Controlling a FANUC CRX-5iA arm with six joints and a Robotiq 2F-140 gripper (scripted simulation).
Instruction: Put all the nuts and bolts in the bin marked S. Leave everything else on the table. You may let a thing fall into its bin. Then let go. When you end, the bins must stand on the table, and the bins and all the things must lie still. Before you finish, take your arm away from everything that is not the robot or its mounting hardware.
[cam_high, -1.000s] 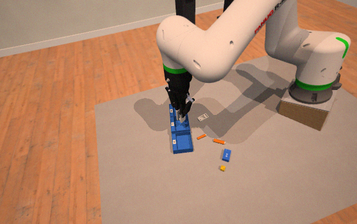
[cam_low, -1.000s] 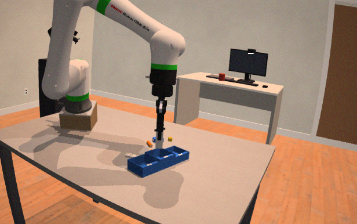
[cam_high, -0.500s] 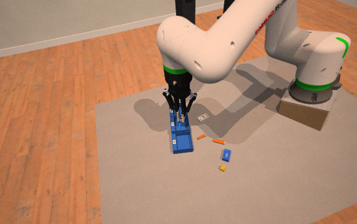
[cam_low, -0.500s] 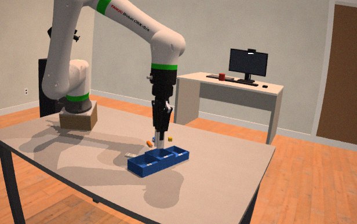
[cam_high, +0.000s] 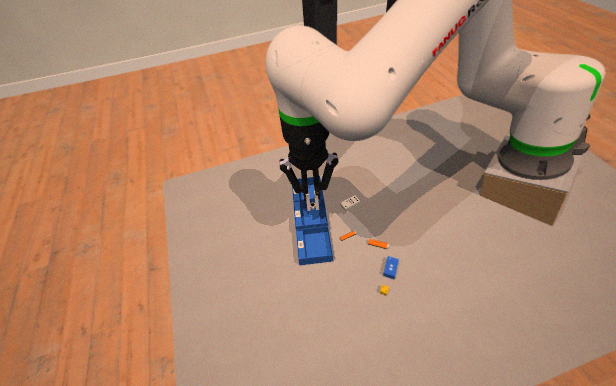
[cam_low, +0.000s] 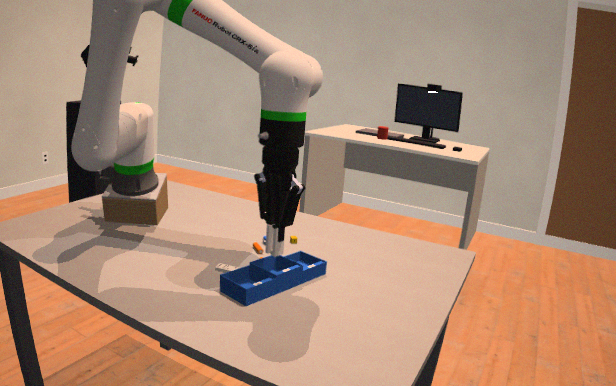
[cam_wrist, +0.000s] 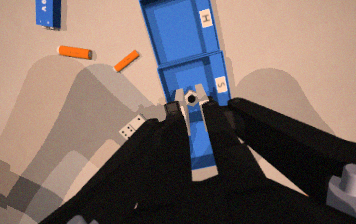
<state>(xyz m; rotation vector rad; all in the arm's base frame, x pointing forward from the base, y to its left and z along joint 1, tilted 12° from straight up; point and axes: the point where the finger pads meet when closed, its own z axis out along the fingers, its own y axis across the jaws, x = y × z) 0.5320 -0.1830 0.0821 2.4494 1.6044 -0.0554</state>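
Right now the blue bin is 80 mm below my hand and 10 mm ahead of it. The rest, counted from my hand: orange stick (100 mm below, 90 mm to the left, 50 mm behind); then white domino (120 mm behind, 100 mm below); then grey nut (30 mm below).
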